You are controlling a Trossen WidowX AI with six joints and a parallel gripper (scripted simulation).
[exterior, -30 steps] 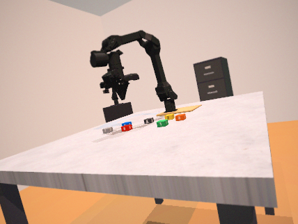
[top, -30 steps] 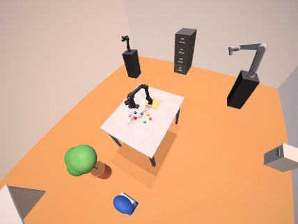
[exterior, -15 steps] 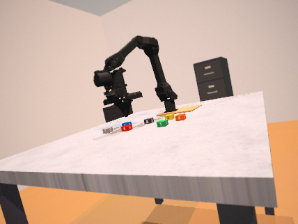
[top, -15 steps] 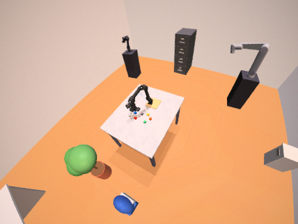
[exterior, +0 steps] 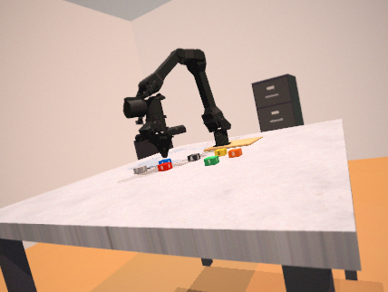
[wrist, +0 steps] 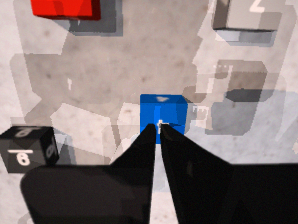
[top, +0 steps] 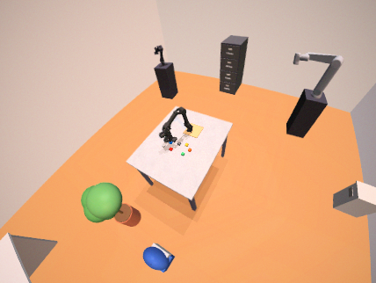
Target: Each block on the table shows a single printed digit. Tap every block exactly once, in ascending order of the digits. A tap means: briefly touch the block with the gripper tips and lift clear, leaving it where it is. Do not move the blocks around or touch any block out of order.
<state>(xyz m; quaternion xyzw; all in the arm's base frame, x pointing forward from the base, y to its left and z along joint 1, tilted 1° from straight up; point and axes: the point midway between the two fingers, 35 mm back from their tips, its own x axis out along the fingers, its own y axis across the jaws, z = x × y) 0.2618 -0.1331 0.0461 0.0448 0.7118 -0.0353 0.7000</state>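
Now: gripper tip 2 cm above the blue block. The rest, counted from my gripper tip: red block 9 cm ahead, 4 cm to the left, 2 cm below; then grey block 7 cm ahead, 6 cm to the right, 2 cm below; then black block 10 cm to the left, 2 cm below, 2 cm behind.
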